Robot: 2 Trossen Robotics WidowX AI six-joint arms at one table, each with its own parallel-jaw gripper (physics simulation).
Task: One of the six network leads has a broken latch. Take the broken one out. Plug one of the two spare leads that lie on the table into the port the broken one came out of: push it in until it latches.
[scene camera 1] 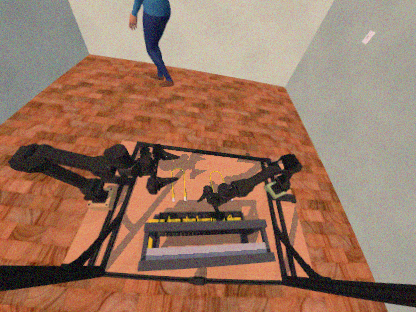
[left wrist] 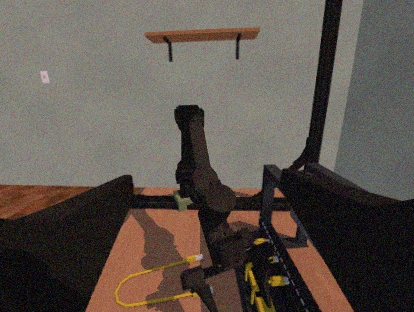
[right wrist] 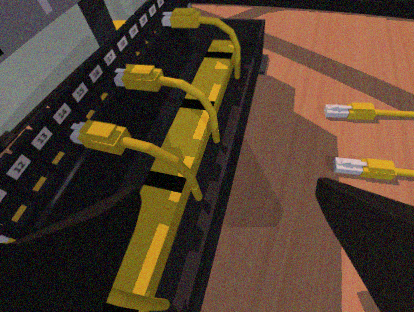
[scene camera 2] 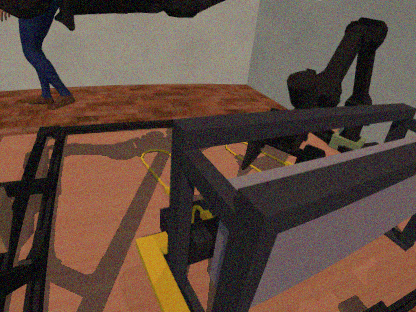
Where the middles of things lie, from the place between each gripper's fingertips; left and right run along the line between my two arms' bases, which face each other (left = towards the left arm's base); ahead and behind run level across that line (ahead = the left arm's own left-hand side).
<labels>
I see the grey front plate (scene camera 2: 299,253) 280 mm behind my left hand, 110 mm to the right of it and 220 mm below it.
My right hand is 210 mm past the grey front plate and 100 mm below it.
</labels>
